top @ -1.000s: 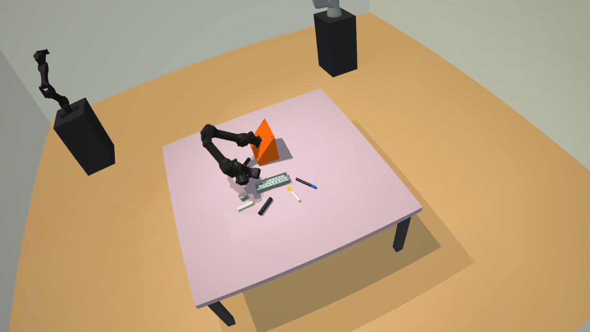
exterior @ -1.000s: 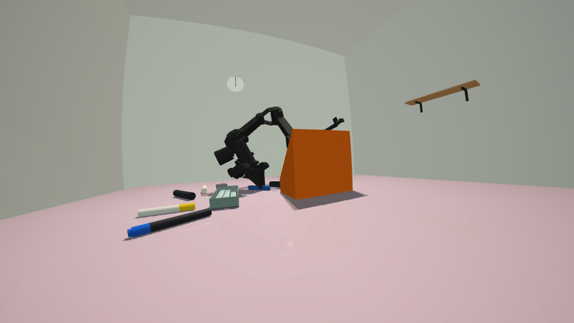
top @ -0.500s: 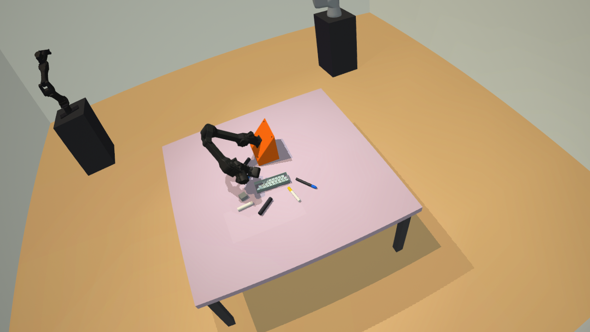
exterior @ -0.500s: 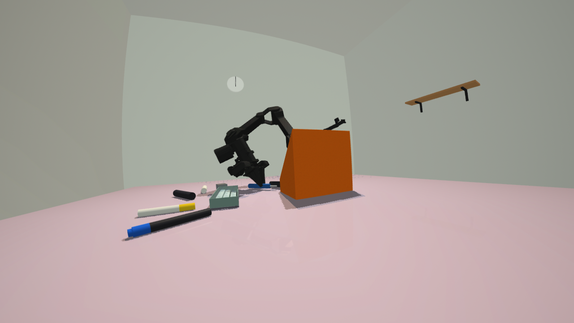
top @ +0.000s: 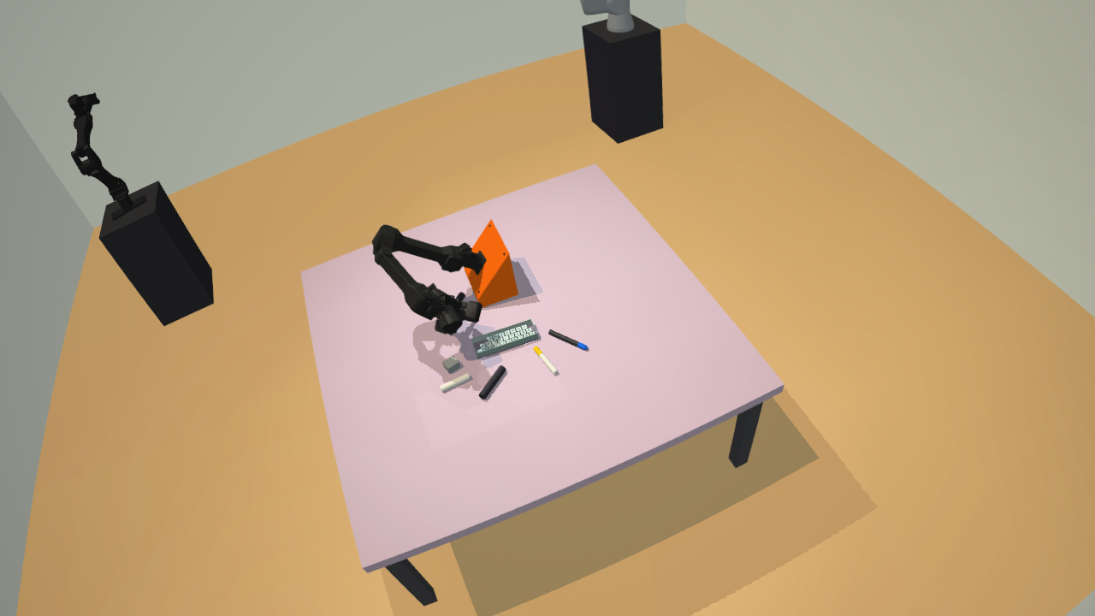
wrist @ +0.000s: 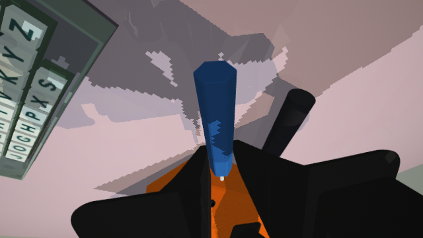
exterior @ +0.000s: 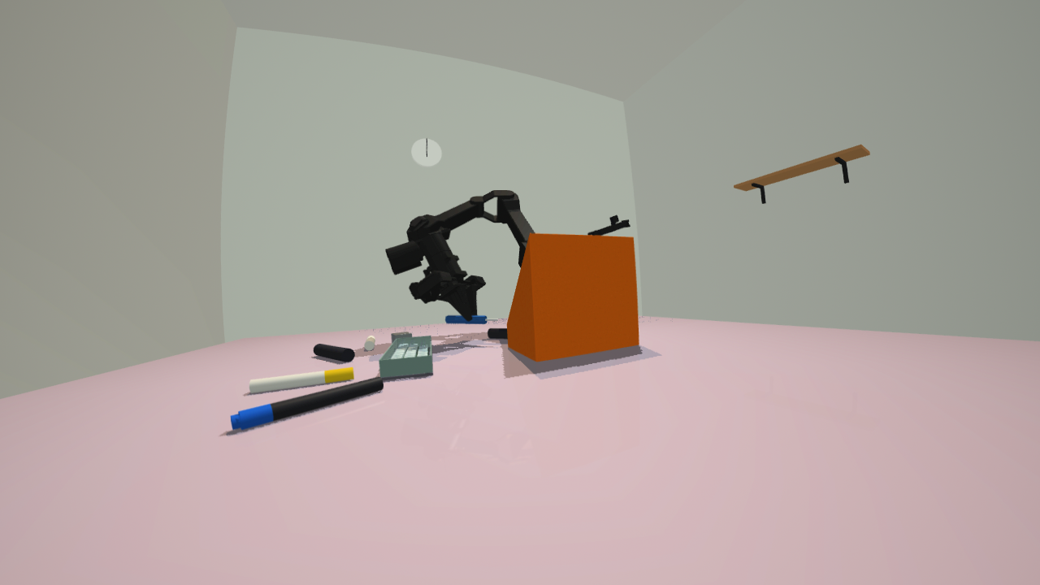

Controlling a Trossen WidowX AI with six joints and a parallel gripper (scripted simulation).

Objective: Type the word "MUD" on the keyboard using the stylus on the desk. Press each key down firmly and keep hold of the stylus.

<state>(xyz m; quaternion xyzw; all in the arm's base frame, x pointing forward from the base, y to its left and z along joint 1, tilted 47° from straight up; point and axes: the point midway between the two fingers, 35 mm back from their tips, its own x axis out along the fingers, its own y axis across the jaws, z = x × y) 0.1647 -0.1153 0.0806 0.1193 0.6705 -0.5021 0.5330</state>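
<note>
Now: gripper tip 40 mm past the stylus tip and 30 mm to the right of it. Round my gripper tip: small grey block: 140 mm ahead, 100 mm to the right, 40 mm below; then white cylinder: 210 mm ahead, 120 mm to the right, 40 mm below; then stylus: 10 mm behind, 10 mm to the left.
</note>
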